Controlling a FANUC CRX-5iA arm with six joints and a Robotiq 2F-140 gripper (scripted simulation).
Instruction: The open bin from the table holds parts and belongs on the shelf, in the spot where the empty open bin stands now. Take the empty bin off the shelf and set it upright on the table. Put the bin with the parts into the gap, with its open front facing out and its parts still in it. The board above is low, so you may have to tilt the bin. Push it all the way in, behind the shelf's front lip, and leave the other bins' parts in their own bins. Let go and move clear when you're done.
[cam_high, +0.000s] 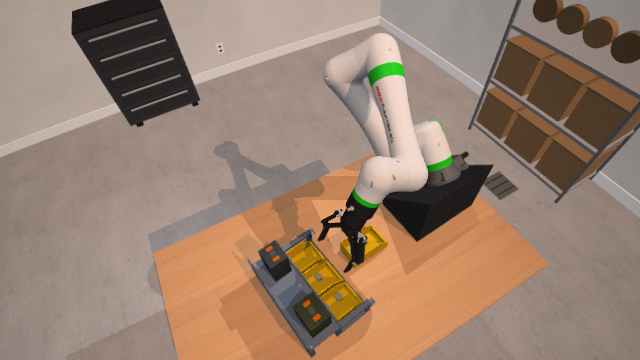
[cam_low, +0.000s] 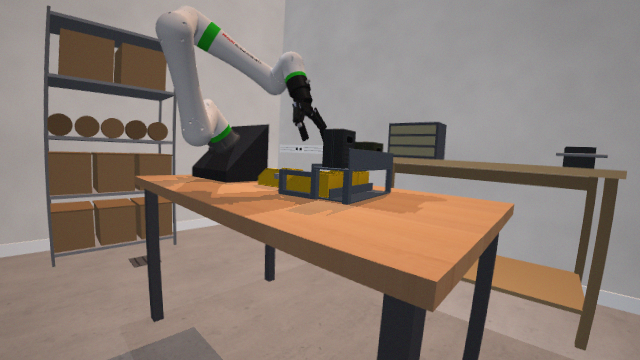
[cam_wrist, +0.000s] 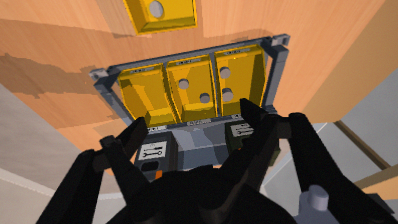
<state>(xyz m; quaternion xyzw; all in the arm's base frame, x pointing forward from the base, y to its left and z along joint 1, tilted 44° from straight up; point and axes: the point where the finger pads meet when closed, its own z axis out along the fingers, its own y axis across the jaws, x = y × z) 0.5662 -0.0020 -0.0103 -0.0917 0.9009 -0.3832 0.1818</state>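
Right now my hand is 19 cm past the grey round part, 4 cm to the left of it and 19 cm above it. The rest, counted from my hand: grey shelf: 11 cm ahead, 13 cm below.
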